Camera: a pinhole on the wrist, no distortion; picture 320 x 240 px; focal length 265.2 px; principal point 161.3 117.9 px. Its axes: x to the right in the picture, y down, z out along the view. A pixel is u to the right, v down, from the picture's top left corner.
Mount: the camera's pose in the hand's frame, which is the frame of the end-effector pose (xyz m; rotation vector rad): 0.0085 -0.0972 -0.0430 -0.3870 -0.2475 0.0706
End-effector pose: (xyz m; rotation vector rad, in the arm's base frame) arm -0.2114 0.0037 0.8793 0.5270 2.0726 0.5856
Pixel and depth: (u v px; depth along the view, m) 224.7 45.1 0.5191
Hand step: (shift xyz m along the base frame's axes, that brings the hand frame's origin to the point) 0.4233 0.0841 -0.2629
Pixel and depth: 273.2 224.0 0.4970
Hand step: 0.3170 0.3562 -0.0654
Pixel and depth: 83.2 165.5 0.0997
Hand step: 0.0442 -0.0570 -0.0147
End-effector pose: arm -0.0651 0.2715 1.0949 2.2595 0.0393 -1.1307
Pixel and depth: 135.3 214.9 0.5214
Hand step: -0.2817 -0.3535 0.1082
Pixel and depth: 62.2 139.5 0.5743
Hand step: -0.4734 -0.2407 0.1358
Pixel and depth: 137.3 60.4 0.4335
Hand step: -0.3631 -0.1401 -0.0836
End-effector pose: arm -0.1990 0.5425 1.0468 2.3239 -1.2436 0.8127
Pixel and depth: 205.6 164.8 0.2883
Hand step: 0.0048 -0.1390 -0.1657
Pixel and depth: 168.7 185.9 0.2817
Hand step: -0.0296 -0.1090 -0.1718
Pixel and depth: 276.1 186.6 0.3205
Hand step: 0.0074 -0.2369 -0.1397
